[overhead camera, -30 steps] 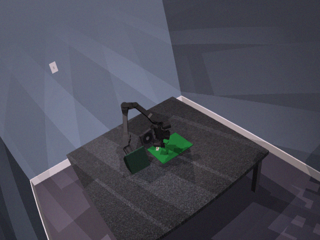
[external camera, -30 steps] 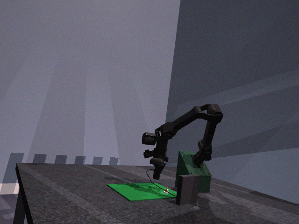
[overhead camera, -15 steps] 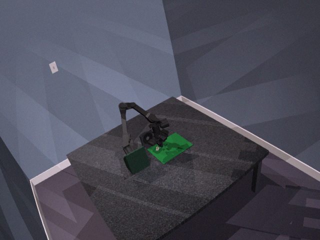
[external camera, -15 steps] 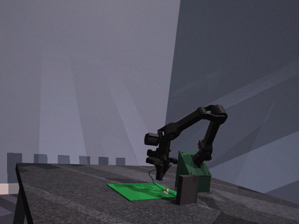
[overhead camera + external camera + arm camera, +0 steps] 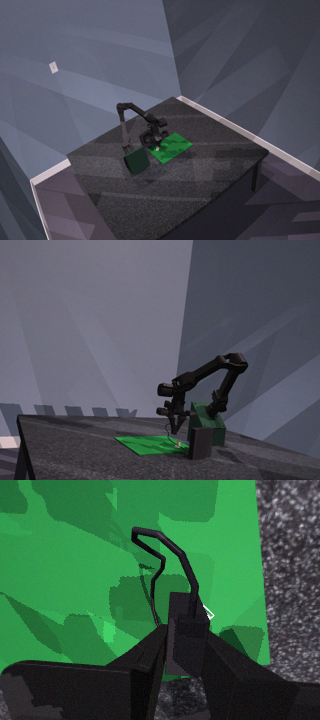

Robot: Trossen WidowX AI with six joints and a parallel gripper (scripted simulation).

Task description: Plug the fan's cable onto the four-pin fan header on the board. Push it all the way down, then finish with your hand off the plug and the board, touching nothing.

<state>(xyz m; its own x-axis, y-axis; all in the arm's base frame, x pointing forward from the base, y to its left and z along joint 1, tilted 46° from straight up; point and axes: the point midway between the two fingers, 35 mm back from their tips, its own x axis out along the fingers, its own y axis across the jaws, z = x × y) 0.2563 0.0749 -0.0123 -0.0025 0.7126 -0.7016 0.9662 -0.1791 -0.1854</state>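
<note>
The four-pin fan header is 60 mm below my gripper tip, 20 mm to the left of it and 10 mm behind it. From my gripper tip the other things lie so: green board (80 mm below, 80 mm ahead, 30 mm to the right); then black fan plug (10 mm to the right, 10 mm above); then black fan (150 mm to the left, 20 mm behind, 10 mm below).
</note>
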